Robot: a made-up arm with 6 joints. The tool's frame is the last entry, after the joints.
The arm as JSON. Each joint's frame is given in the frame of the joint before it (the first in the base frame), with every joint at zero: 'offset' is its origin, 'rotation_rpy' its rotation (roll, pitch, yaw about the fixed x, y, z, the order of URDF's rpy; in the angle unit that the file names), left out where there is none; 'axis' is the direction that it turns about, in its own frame. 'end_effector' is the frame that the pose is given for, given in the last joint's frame.
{
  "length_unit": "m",
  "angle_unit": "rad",
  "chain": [
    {
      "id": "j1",
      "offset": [
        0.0,
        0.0,
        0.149
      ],
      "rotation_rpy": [
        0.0,
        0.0,
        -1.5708
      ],
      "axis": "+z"
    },
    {
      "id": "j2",
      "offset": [
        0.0,
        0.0,
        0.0
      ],
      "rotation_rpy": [
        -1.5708,
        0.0,
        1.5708
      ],
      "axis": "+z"
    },
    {
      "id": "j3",
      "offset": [
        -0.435,
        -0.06,
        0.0
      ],
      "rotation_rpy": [
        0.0,
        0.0,
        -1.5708
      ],
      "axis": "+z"
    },
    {
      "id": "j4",
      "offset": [
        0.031,
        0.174,
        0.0
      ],
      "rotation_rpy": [
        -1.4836,
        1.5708,
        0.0
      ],
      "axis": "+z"
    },
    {
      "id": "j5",
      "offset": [
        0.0,
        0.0,
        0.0
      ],
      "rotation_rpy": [
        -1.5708,
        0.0,
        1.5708
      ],
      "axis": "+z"
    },
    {
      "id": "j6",
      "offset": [
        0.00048,
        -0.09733,
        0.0
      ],
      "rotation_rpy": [
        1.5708,
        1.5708,
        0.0
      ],
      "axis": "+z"
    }
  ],
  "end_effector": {
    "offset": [
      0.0,
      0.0,
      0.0
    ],
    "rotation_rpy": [
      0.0,
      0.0,
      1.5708
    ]
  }
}
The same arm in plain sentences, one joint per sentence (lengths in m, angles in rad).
The arm has six revolute joints in a row. What follows holds with every joint at zero, and every direction is one of the base frame's. Joint 1 sits 0.149 m along +z from the base frame's origin and turns about +z. Joint 2 sits at the same point as joint 1 and turns about +y. Joint 3 sits 0.435 m along -x and 0.06 m along +z from joint 2 and turns about +y. Joint 4 sits 0.174 m along +x and 0.031 m along +z from joint 3 and turns about the direction (0.9962, 0, 0.0871). Joint 5 sits at the same point as joint 4 and turns about +y. Joint 6 sits 0.097 m along +x and 0.008 m along +z from joint 5 and turns about the direction (0.9962, 0, 0.0871). The tool frame, which is the frame that the pose is given for, sits at the same point as joint 6; its axes are the base frame's turned by roll 0, pitch 1.4836 and yaw 0 rad (as in URDF: about the fixed x, then y, then z).
